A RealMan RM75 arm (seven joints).
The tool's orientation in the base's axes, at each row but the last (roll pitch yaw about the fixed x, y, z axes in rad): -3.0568, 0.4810, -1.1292; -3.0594, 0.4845, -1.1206; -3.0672, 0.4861, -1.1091; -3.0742, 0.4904, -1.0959; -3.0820, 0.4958, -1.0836; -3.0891, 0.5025, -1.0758; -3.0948, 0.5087, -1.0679; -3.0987, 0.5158, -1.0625; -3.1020, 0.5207, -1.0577; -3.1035, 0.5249, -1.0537; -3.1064, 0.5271, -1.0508
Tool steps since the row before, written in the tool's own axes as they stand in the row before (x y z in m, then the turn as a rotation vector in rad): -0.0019, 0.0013, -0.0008, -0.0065, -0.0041, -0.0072; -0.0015, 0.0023, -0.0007, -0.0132, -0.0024, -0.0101; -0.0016, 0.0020, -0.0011, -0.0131, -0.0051, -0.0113; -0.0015, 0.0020, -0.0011, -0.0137, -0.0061, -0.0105; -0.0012, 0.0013, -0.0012, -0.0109, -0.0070, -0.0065; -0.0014, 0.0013, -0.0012, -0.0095, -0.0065, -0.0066; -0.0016, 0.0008, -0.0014, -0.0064, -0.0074, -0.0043; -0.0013, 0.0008, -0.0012, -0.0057, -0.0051, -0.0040; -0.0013, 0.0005, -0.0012, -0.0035, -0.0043, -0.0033; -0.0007, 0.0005, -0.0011, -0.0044, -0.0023, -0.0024; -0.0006, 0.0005, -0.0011, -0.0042, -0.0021, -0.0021
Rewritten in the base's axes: -0.0018, 0.0007, 0.0015, 0.0022, 0.0035, 0.0097; -0.0026, 0.0000, 0.0011, -0.0016, 0.0069, 0.0152; -0.0023, -0.0001, 0.0016, 0.0011, 0.0074, 0.0164; -0.0022, -0.0002, 0.0016, 0.0016, 0.0086, 0.0161; -0.0015, -0.0002, 0.0016, 0.0029, 0.0087, 0.0113; -0.0015, 0.0000, 0.0017, 0.0030, 0.0073, 0.0107; -0.0011, 0.0002, 0.0020, 0.0047, 0.0064, 0.0072; -0.0010, 0.0001, 0.0017, 0.0029, 0.0049, 0.0065; -0.0007, 0.0002, 0.0017, 0.0030, 0.0032, 0.0047; -0.0005, -0.0002, 0.0013, 0.0007, 0.0033, 0.0044; -0.0005, -0.0003, 0.0012, 0.0005, 0.0032, 0.0040
